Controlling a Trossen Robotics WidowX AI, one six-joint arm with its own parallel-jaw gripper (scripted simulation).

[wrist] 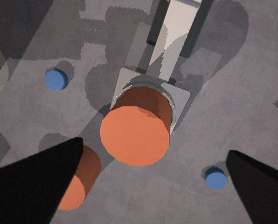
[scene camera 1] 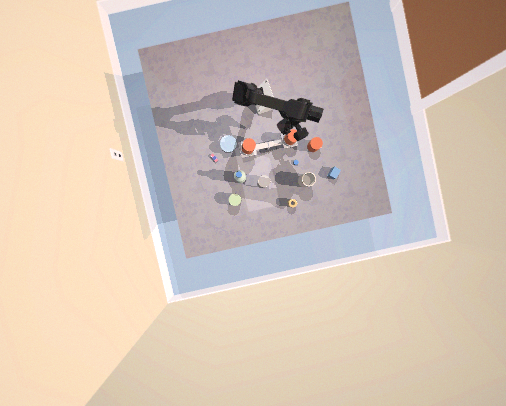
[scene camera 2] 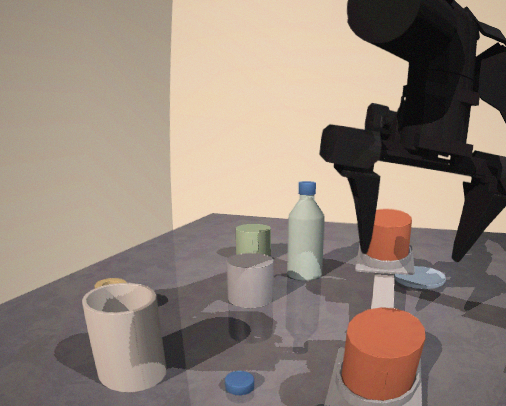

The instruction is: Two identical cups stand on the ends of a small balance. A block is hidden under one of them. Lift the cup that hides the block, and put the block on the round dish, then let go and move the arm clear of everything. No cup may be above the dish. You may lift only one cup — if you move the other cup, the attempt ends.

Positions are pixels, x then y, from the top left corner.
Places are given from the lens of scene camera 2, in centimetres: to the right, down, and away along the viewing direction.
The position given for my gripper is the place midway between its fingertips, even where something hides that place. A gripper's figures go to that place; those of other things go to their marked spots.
my gripper (scene camera 2: 411, 256): 14, 5, 30
bottle (scene camera 2: 306, 220): 9, 3, 63
